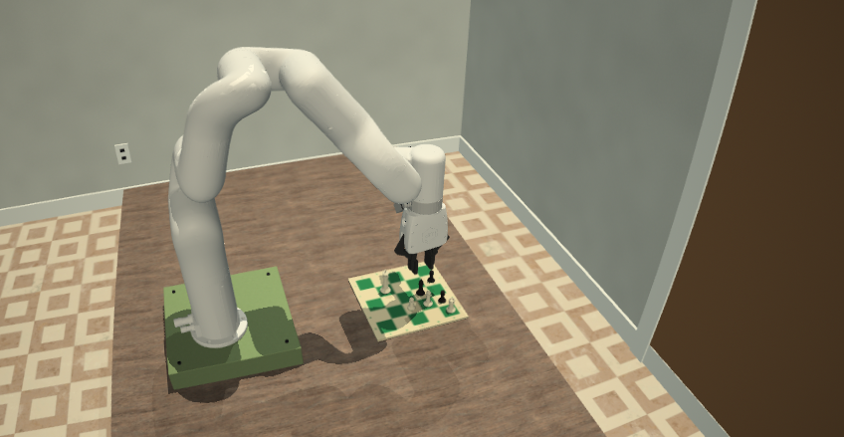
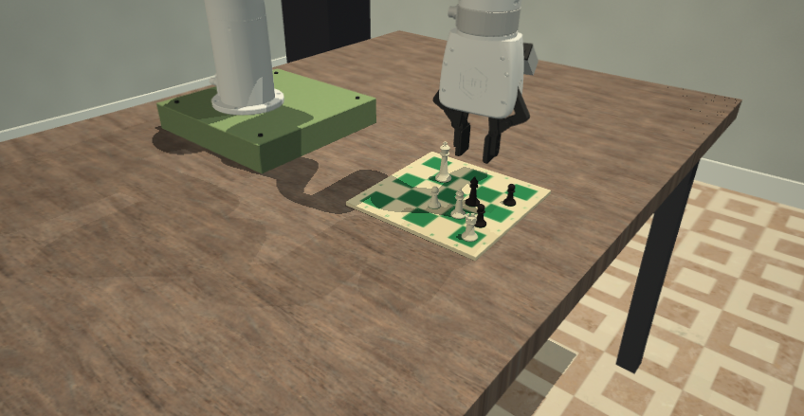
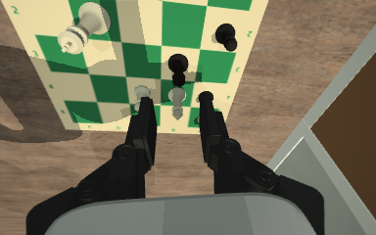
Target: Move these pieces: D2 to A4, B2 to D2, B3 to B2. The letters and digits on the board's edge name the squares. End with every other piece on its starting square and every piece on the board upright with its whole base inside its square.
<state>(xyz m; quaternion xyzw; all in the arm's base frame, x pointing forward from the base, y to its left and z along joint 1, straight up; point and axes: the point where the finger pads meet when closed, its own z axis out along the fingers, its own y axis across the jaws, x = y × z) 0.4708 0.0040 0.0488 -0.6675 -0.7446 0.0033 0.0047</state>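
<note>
Now: hand 70 mm above the black bishop. The rest, counted from my hand: chessboard: 30 mm behind, 100 mm below; then white pawn: 40 mm behind, 40 mm to the right, 80 mm below; then white king: 70 mm behind, 40 mm to the left, 60 mm below.
</note>
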